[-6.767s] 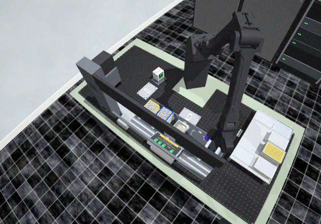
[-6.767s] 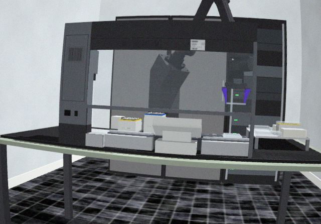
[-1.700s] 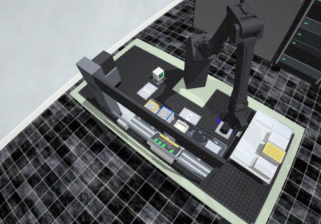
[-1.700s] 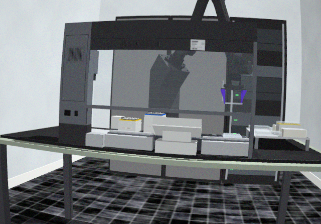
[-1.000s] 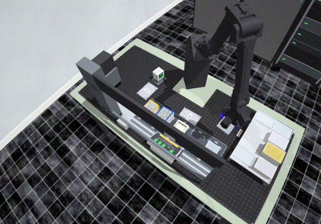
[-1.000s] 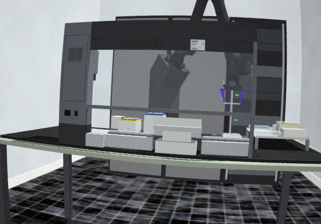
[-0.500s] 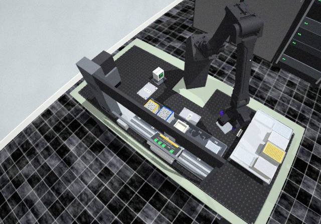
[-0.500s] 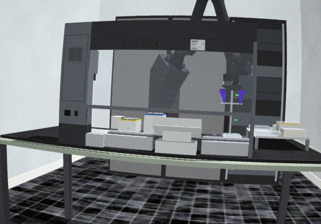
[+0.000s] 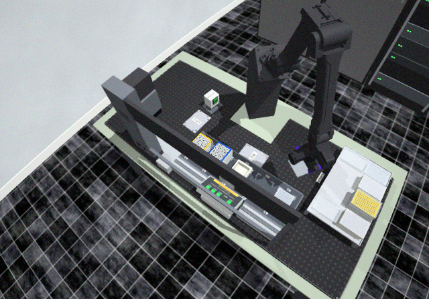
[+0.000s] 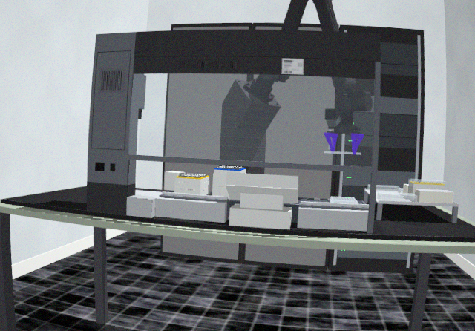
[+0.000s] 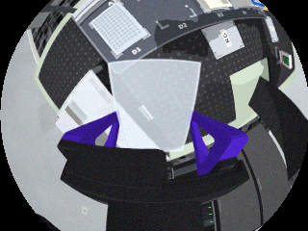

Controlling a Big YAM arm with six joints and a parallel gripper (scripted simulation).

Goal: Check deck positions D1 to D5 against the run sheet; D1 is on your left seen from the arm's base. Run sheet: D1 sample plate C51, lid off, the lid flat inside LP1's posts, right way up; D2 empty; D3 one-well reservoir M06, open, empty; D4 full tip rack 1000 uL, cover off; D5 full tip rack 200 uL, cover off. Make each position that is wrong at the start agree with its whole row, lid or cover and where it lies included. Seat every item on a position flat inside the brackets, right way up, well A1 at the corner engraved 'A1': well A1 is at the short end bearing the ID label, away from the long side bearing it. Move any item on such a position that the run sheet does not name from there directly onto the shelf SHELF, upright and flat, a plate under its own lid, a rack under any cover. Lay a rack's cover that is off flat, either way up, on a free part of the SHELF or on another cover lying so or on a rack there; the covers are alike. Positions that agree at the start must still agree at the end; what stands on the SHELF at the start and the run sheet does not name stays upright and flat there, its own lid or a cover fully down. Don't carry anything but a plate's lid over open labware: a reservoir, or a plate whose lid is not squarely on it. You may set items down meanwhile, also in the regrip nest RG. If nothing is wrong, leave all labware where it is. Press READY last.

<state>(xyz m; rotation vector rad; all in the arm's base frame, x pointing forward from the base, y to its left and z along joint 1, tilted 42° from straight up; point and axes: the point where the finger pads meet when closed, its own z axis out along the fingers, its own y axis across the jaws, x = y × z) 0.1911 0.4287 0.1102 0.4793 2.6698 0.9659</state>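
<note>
My gripper is now right at the clear plate lid. Round my hand: white reservoir 230 mm ahead, 180 mm to the right, 160 mm below; then sample plate 160 mm below, 150 mm ahead, 50 mm to the left; then shelf 220 mm to the left, 180 mm behind, 160 mm below.
</note>
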